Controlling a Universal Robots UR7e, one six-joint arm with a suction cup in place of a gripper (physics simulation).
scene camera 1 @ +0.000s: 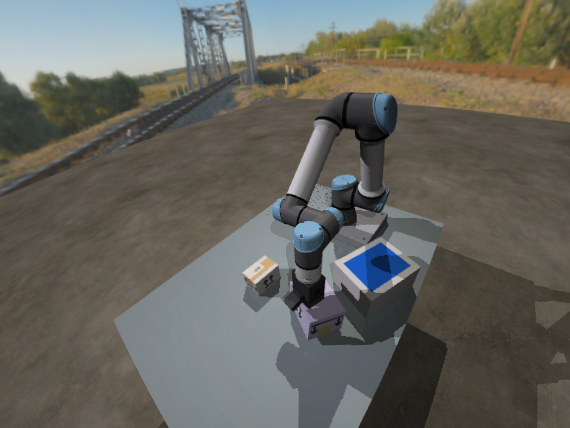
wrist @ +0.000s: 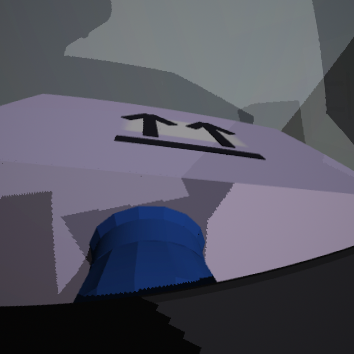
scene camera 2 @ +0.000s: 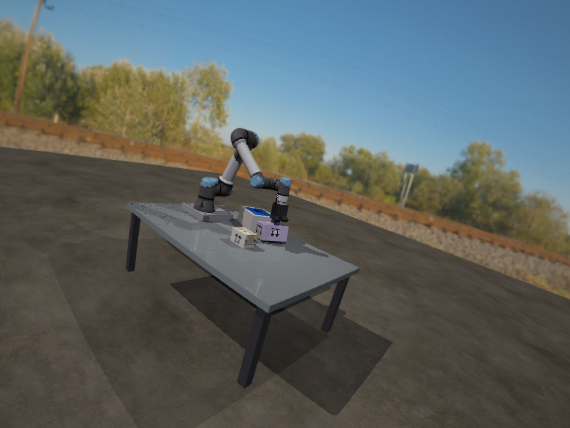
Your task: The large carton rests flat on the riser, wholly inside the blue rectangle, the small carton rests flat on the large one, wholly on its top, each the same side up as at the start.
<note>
The suction cup (wrist: 144, 249) is stuck to a large carton (scene camera 1: 326, 316), which still rests on the table. On the table rest a riser (scene camera 1: 372, 276) and a small carton (scene camera 1: 261, 275).
The large carton also shows in the wrist view (wrist: 263, 199). The wrist view does not show the riser: it is out of frame. The wrist view does not show the small carton: it is out of frame.
</note>
